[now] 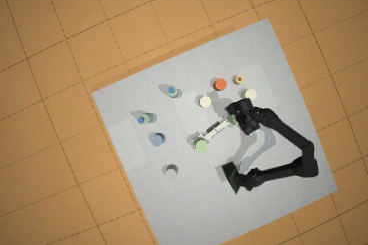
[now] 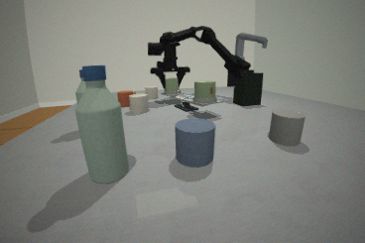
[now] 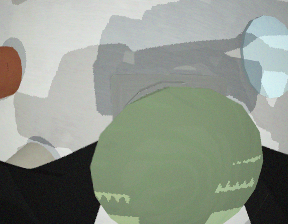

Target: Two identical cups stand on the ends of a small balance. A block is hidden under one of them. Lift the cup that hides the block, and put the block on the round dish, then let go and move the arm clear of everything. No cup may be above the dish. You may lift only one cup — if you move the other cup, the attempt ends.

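The pale blue round dish is 12 cm behind my gripper tip, 9 cm to the right of it and 7 cm below it. From my gripper tip the other things lie so: white balance 2 cm behind, 13 cm to the left, 5 cm below; orange cylinder 20 cm ahead, 3 cm to the right, 3 cm below; teal block 1 cm below.
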